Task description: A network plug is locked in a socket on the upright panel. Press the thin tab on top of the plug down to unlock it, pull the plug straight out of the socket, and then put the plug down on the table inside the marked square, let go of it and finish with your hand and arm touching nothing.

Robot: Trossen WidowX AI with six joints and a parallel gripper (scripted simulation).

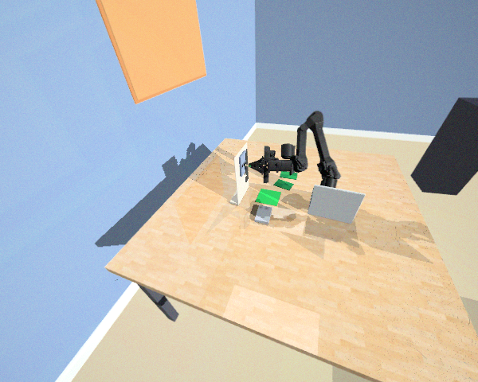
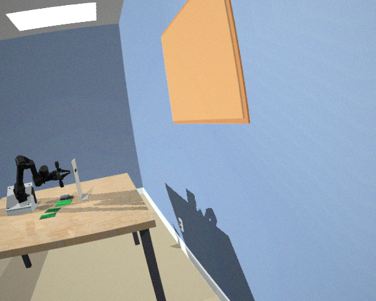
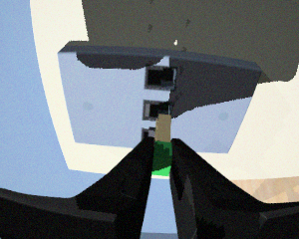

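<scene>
Right now my gripper tip is 5 cm short of the cream panel, 1 cm to the left of it and 8 cm above it. The rest, counted from my gripper tip: green network plug: right at my gripper tip; grey block: 10 cm behind, 13 cm to the left, 21 cm below.
</scene>
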